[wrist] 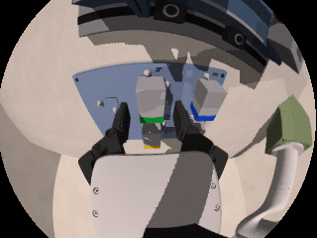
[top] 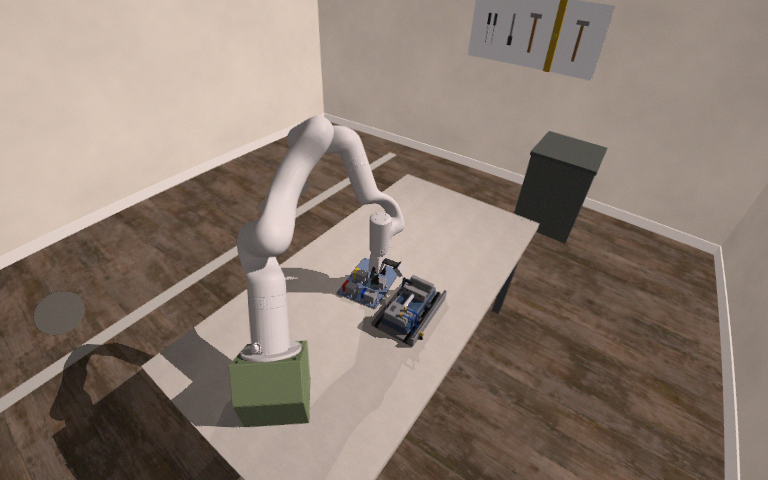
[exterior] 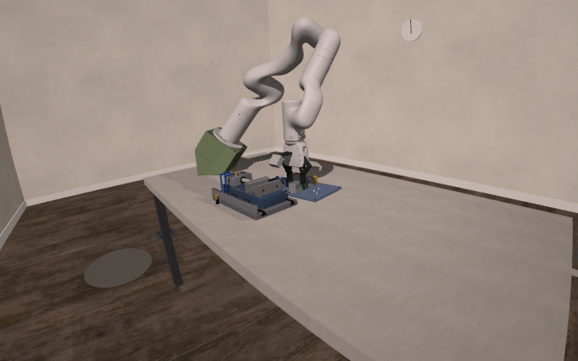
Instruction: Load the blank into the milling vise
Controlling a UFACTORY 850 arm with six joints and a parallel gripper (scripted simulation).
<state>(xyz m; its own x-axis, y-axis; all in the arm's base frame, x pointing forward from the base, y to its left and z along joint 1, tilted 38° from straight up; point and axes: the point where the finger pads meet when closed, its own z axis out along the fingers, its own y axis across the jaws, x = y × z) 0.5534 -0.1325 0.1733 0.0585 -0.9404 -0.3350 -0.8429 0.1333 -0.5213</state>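
Right now my hand is 4 cm above the green-ended blank. From my hand the other things lie so: blue infeed plate: 5 cm to the left, 6 cm below; yellow-ended blank: 1 cm behind, 9 cm to the left, 4 cm below; blue-ended blank: 9 cm behind, 1 cm to the right, 4 cm below.
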